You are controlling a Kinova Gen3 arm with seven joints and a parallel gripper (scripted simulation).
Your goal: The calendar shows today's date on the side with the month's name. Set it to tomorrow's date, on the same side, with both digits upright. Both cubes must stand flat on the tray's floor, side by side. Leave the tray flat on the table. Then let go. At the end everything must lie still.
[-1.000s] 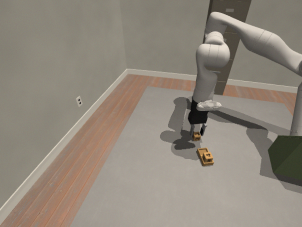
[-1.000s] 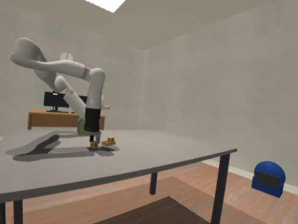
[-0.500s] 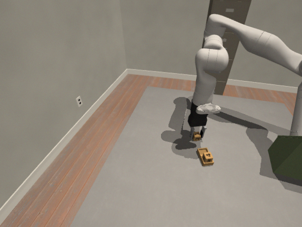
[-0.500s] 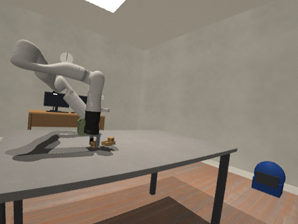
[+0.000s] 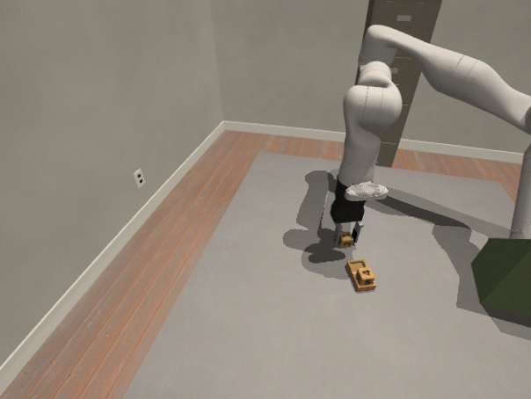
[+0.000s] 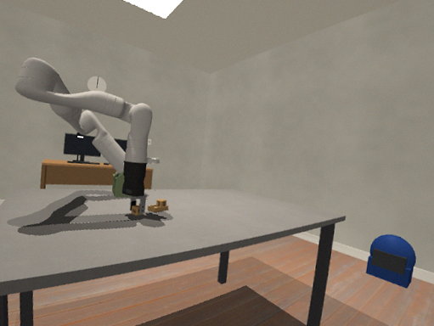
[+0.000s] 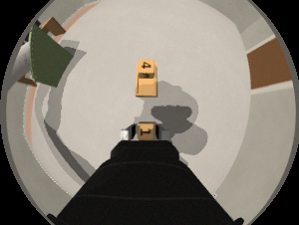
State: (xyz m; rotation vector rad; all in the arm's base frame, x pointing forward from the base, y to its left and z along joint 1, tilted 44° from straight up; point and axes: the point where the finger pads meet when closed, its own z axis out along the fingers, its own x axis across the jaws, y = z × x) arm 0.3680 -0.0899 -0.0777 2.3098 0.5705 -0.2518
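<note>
The tray is 5 cm behind my hand, 9 cm to the left of it and 2 cm below it.
</note>
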